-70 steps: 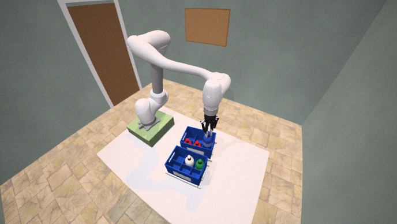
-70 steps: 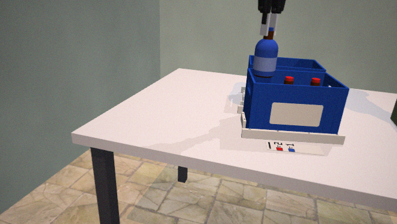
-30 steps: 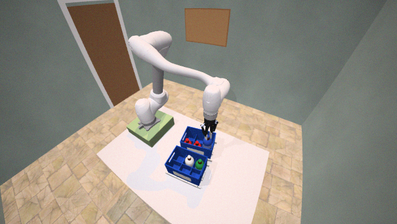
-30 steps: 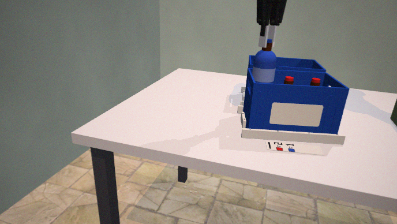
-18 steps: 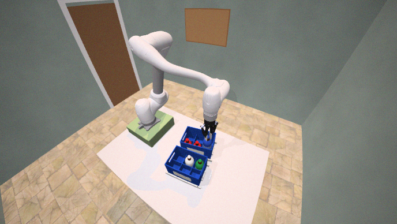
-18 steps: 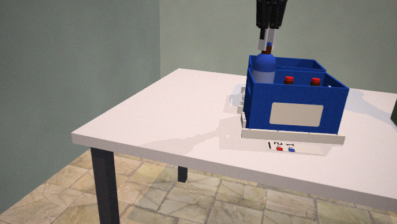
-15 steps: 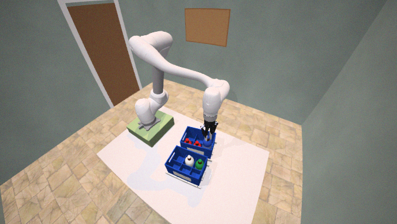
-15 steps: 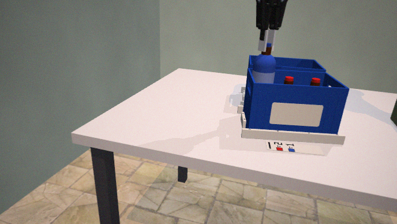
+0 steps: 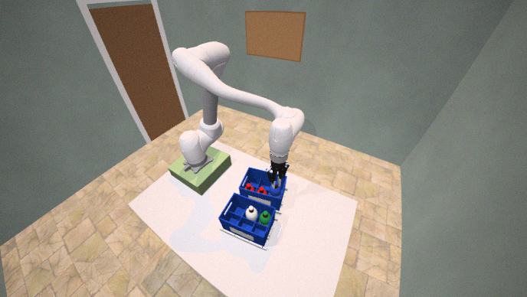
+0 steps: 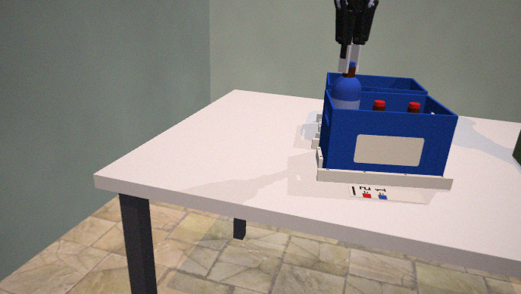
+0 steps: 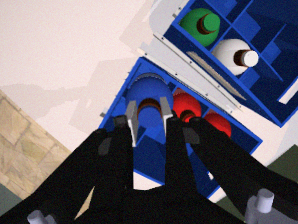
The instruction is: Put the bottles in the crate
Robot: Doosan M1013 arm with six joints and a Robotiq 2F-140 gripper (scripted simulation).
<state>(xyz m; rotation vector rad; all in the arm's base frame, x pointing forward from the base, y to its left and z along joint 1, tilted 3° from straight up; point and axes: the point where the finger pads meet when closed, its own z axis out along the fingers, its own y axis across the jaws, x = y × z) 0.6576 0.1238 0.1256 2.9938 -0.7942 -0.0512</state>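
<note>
Right now the blue bottle is 80 mm below my hand. From my hand the other things lie so: white bottle 180 mm below, 170 mm to the right, 50 mm behind; then red bottle 180 mm below, 90 mm behind, 30 mm to the right; then green-label bottle 180 mm below, 150 mm to the right, 40 mm ahead.
</note>
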